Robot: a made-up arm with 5 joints.
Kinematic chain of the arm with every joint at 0, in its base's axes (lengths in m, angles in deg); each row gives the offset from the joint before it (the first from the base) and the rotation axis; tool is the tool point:
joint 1: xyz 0 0 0.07 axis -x
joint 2: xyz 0.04 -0.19 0 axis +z
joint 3: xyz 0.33 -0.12 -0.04 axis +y
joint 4: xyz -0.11 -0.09 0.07 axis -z
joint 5: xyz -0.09 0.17 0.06 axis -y
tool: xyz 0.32 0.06 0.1
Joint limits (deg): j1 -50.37..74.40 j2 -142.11..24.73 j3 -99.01..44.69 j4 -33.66..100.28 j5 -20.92..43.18
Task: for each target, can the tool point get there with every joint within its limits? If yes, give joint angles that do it. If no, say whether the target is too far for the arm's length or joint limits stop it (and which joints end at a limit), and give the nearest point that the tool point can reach.
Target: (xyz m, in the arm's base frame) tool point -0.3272 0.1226 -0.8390
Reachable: no: joint limits stop it (at a limit: joint 1, joint 3, joint 5) | nearest point -0.3494 -0.3201 -0.5063 | short by 0.554 m
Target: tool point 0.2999 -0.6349 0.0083
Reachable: yes | joints -24.84 5.06 -49.72 89.53 2.54
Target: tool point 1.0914 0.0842 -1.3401
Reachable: no: too far | nearest point 0.5389 -0.2924 -0.4535 | short by 1.111 m
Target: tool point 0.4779 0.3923 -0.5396
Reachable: no: joint limits stop it (at a limit: joint 1, joint 2, joint 3, joint 4, joint 5) | nearest point 0.1009 0.1054 -0.2402 | short by 0.560 m
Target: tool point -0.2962 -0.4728 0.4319
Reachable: yes | joints 11.18 -93.30 -33.98 64.17 0.58
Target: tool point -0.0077 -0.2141 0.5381
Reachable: yes | joints 43.18 -111.56 -28.25 -11.37 -0.24
